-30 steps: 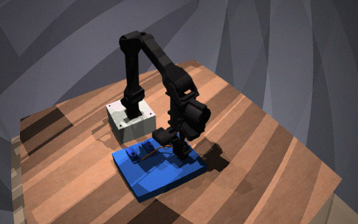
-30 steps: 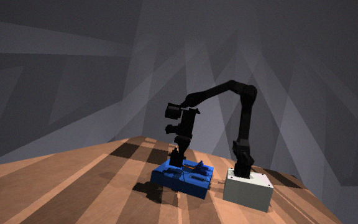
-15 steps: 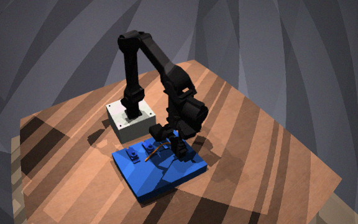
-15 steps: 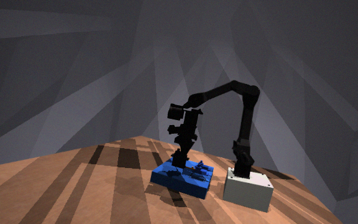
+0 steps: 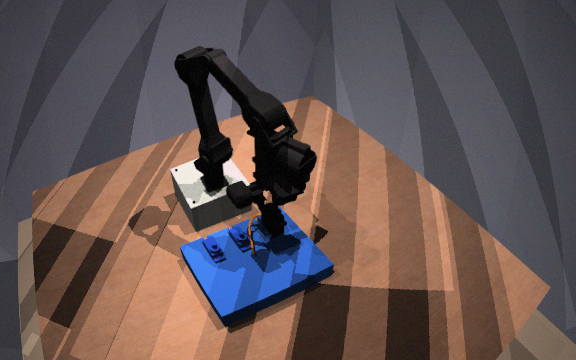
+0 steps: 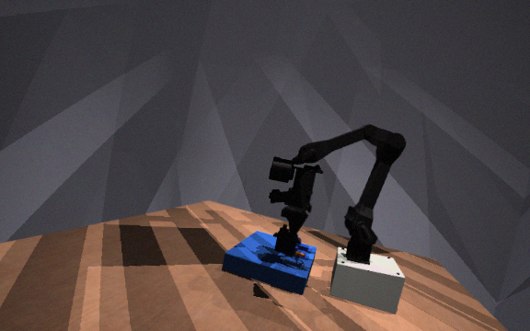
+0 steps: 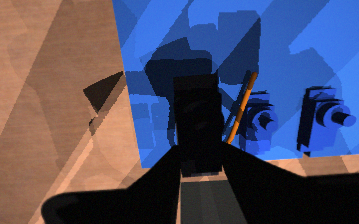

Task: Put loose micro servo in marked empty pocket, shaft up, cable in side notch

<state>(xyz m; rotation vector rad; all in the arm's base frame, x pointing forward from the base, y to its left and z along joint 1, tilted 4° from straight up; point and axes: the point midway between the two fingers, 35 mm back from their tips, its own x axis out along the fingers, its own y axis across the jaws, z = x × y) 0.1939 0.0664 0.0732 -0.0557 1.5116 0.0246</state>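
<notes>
My gripper tip is now 100 mm short of the blue robot deck, 100 mm above it and 70 mm to the left of it.
</notes>
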